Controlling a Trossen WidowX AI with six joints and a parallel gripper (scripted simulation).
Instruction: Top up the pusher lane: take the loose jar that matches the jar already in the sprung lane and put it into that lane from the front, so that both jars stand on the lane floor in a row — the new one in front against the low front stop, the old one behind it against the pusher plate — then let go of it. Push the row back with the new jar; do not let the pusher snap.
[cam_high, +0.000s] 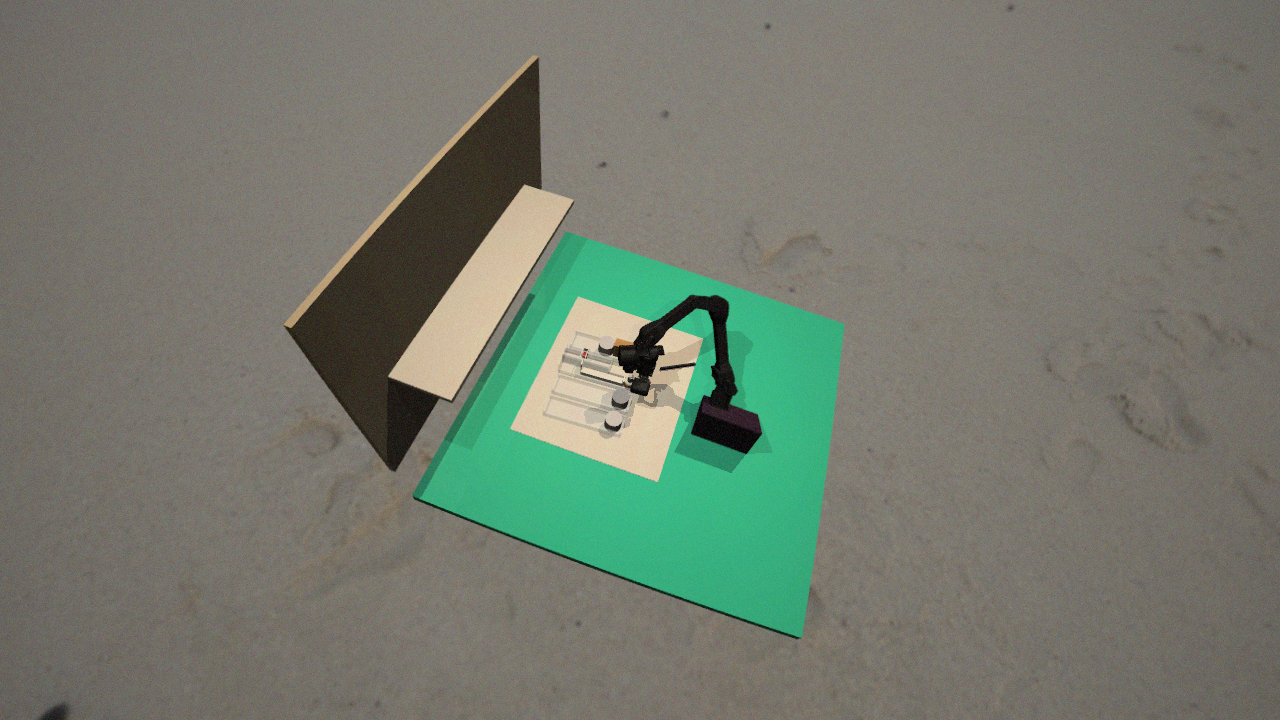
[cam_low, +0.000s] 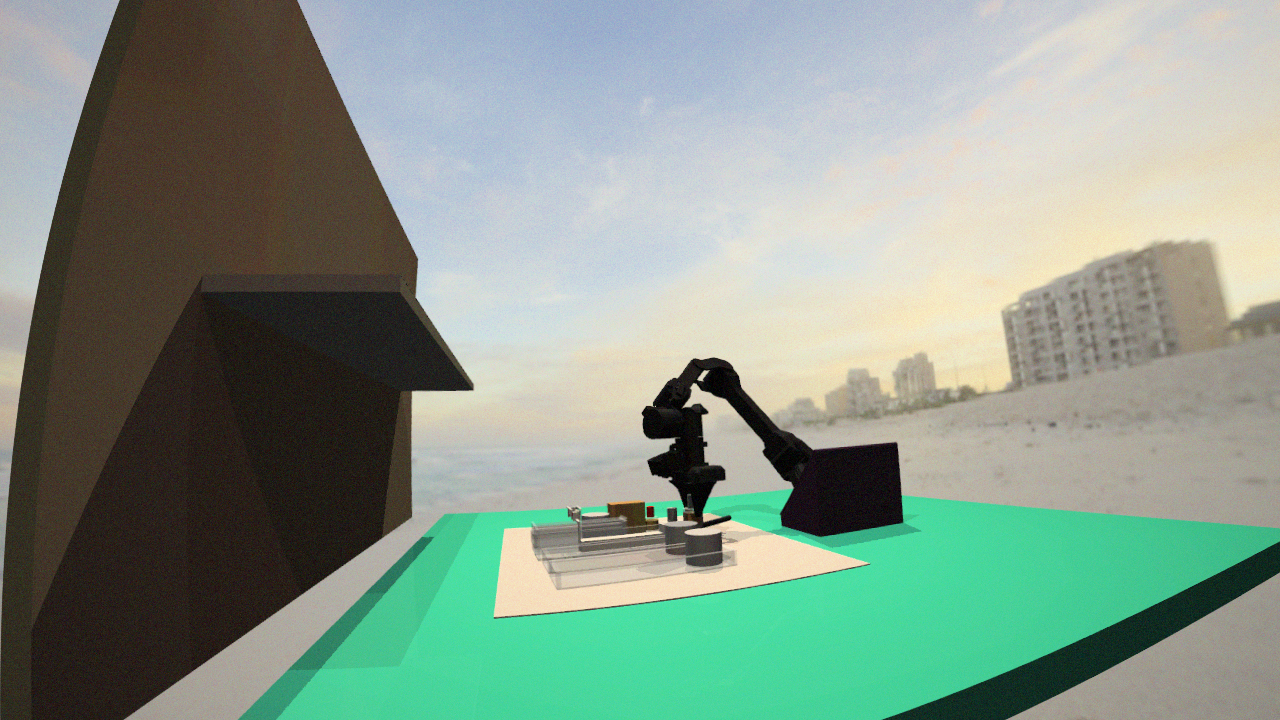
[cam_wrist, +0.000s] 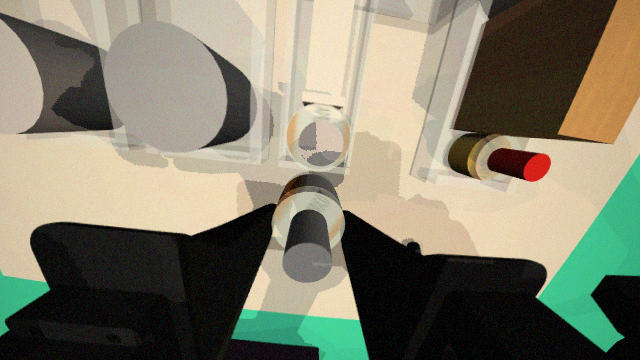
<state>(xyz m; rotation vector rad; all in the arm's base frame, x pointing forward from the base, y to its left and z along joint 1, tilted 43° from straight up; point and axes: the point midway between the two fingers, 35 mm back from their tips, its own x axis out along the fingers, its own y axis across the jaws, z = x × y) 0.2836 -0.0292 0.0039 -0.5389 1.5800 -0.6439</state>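
My gripper tip is 4 cm short of the small jar, 13 cm to the left of it and 2 cm above it. From my gripper tip the other things lie so: shelf (55 cm ahead, 5 cm to the right, 32 cm above); black stick (12 cm behind, 14 cm to the right, 5 cm below); brown box (10 cm ahead, 13 cm to the right, 1 cm below).
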